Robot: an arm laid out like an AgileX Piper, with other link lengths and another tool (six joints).
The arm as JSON. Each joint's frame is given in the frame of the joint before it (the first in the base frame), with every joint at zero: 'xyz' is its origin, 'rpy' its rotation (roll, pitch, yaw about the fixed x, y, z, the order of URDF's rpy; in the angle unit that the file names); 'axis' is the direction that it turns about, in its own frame. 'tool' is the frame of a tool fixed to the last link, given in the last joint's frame.
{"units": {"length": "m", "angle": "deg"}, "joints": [
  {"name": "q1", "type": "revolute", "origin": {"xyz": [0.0, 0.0, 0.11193], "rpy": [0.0, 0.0, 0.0]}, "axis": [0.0, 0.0, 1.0]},
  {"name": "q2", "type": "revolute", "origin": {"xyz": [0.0, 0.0, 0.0], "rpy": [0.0, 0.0, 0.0]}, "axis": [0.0, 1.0, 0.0]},
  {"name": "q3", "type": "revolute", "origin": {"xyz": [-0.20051, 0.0, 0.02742], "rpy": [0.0, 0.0, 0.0]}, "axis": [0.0, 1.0, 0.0]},
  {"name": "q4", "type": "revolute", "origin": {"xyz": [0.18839, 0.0, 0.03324], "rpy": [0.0, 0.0, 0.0]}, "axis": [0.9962, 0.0, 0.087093]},
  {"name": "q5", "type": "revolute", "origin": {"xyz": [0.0, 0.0, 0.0], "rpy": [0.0, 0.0, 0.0]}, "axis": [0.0, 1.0, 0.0]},
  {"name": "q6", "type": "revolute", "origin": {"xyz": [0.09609, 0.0, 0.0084], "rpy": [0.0, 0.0, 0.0]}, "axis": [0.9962, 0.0, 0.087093]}
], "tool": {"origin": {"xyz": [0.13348, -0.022, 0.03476], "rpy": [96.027, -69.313, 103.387]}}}
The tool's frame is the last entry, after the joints.
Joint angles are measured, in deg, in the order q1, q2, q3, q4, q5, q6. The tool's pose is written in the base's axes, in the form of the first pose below.
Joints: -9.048 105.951 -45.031 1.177 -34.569 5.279
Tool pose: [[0.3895 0.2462 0.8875 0.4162], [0.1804 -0.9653 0.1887 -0.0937], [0.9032 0.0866 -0.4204 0.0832], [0 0 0 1]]
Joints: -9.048 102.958 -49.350 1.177 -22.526 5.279
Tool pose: [[0.4609 0.2543 0.8502 0.4183], [0.1670 -0.9658 0.1984 -0.0932], [0.8716 0.0506 -0.4876 0.0855], [0 0 0 1]]
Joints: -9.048 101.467 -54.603 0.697 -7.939 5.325
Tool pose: [[0.5733 0.2657 0.7751 0.4150], [0.1551 -0.9641 0.2157 -0.0911], [0.8046 -0.0034 -0.5939 0.0756], [0 0 0 1]]
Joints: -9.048 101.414 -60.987 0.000 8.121 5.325
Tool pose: [[0.6980 0.2684 0.6638 0.4054], [0.1471 -0.9611 0.2340 -0.0889], [0.7008 -0.0657 -0.7103 0.0611], [0 0 0 1]]
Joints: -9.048 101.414 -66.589 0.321 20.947 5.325
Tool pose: [[0.7797 0.2544 0.5721 0.3945], [0.1289 -0.9594 0.2510 -0.0868], [0.6127 -0.1219 -0.7809 0.0557], [0 0 0 1]]
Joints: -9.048 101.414 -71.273 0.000 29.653 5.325
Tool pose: [[0.8204 0.2479 0.5153 0.3885], [0.1276 -0.9578 0.2576 -0.0862], [0.5574 -0.1456 -0.8174 0.0593], [0 0 0 1]]
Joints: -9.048 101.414 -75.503 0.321 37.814 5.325
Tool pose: [[0.8561 0.2354 0.4601 0.3805], [0.1176 -0.9556 0.2701 -0.0842], [0.5033 -0.1771 -0.8458 0.0626], [0 0 0 1]]
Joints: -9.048 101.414 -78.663 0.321 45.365 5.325
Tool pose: [[0.8917 0.2215 0.3948 0.3685], [0.1124 -0.9531 0.2810 -0.0822], [0.4385 -0.2061 -0.8748 0.0628], [0 0 0 1]]
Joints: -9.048 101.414 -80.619 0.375 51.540 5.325
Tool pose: [[0.9211 0.2059 0.3304 0.3551], [0.1076 -0.9503 0.2923 -0.0798], [0.3741 -0.2337 -0.8974 0.0606], [0 0 0 1]]
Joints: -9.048 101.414 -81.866 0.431 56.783 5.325
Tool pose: [[0.9446 0.1893 0.2680 0.3414], [0.1038 -0.9472 0.3033 -0.0773], [0.3113 -0.2587 -0.9144 0.0576], [0 0 0 1]]
